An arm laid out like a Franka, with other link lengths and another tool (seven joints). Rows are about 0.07 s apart.
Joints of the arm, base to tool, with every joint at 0 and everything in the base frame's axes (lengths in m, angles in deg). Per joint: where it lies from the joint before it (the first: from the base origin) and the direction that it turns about. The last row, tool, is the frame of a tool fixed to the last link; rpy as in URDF.
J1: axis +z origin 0 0 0.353
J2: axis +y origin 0 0 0
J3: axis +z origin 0 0 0.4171
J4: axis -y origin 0.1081 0 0
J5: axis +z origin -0.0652 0 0.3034
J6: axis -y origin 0 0 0
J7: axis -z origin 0.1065 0 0
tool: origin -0.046 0.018 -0.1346 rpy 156.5 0 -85.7
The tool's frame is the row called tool.
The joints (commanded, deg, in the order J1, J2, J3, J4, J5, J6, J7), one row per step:
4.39, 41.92, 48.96, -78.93, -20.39, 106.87, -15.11
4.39, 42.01, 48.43, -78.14, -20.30, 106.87, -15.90
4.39, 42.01, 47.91, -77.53, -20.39, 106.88, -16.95
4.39, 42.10, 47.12, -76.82, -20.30, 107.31, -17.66
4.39, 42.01, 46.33, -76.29, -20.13, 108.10, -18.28
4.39, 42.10, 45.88, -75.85, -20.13, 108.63, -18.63
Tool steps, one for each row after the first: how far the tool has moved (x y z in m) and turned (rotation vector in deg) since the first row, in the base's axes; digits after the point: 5 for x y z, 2 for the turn. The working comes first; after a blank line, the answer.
Tool pose at each row, in the base's axes (x y z in m, rotation vector in deg; the steps are taken from these numbers as rounded here):
0.53941, 0.40187, 0.45045, 159.18, -23.42, -18.88
0.54605, 0.39826, 0.45156, 159.58, -23.57, -18.36
0.55208, 0.39430, 0.45257, 159.90, -23.20, -17.47
0.56020, 0.38973, 0.45272, 160.39, -23.82, -16.69
0.56762, 0.38581, 0.45423, 161.11, -24.61, -15.64
0.57291, 0.38348, 0.45450, 161.59, -25.15, -14.95

0.00664, -0.00361, 0.00111, 0.29, -0.45, -0.04
0.01267, -0.00757, 0.00212, 0.41, -1.05, 0.32
0.02079, -0.01214, 0.00227, 0.77, -1.75, -0.02
0.02821, -0.01606, 0.00378, 1.31, -2.68, -0.44
0.03350, -0.01839, 0.00405, 1.68, -3.30, -0.73

